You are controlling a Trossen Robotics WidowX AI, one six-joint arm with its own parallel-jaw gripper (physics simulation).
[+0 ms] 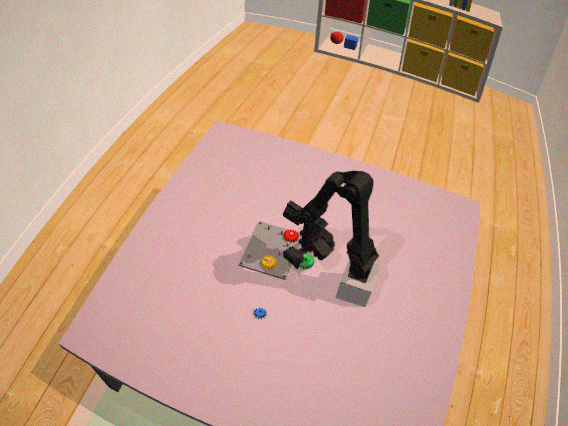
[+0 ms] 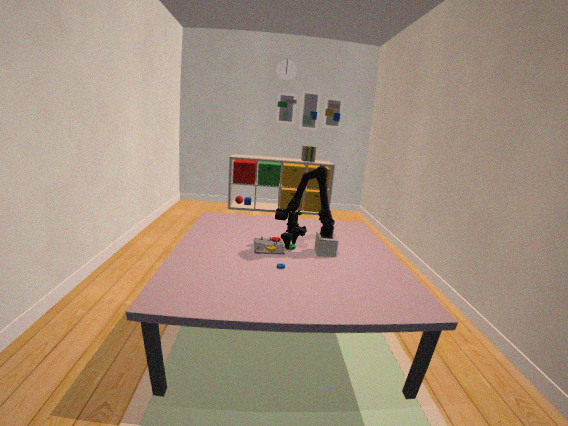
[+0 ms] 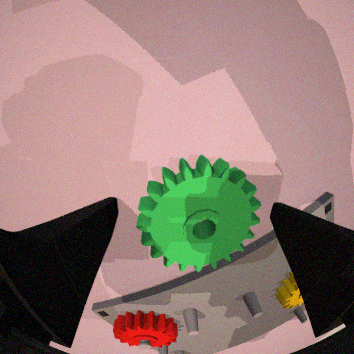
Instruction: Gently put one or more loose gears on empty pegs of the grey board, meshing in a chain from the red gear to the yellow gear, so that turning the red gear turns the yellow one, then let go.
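Frame: origin at the arm's base, x right, y ahead, z up, level; metres.
Seen in the pictures: gripper, between the fingertips: point(image 1: 305, 262) point(image 2: 290, 247) point(image 3: 198, 208); arm's base, origin of its link: point(image 1: 359, 272) point(image 2: 326, 235).
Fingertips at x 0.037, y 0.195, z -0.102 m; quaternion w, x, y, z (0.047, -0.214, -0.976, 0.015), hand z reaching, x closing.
Note:
Offsets run from my fingertips to a thing's top centre.
A green gear {dx +0.001, dy +0.004, dz +0.013 m} point(image 1: 308, 261) point(image 2: 292, 246) point(image 3: 198, 214) lies on the pink table top just off the edge of the grey board {dx +0.000, dy +0.130, dz +0.027 m} point(image 1: 255, 249) point(image 2: 260, 245) point(image 3: 218, 284). My gripper point(image 1: 308, 253) point(image 2: 291, 242) point(image 3: 198, 208) is open, with one finger on each side of the green gear and not touching it. The red gear {dx +0.079, dy +0.089, dz +0.021 m} point(image 1: 291, 235) point(image 2: 275, 239) point(image 3: 145, 328) and the yellow gear {dx -0.063, dy +0.113, dz +0.022 m} point(image 1: 268, 262) point(image 2: 270, 248) point(image 3: 289, 293) sit on pegs of the board. Bare pegs {dx +0.036, dy +0.084, dz +0.025 m} point(image 3: 191, 319) {dx -0.012, dy +0.093, dz +0.025 m} point(image 3: 252, 303) stand between them. A small blue gear {dx -0.258, dy +0.057, dz +0.013 m} point(image 1: 259, 313) point(image 2: 281, 265) lies loose on the table, nearer the front.
The arm's grey base block point(image 1: 355, 292) point(image 2: 326, 247) stands right of the board. A shelf unit point(image 1: 317, 25) point(image 2: 274, 157) with coloured boxes stands on the floor behind the table.

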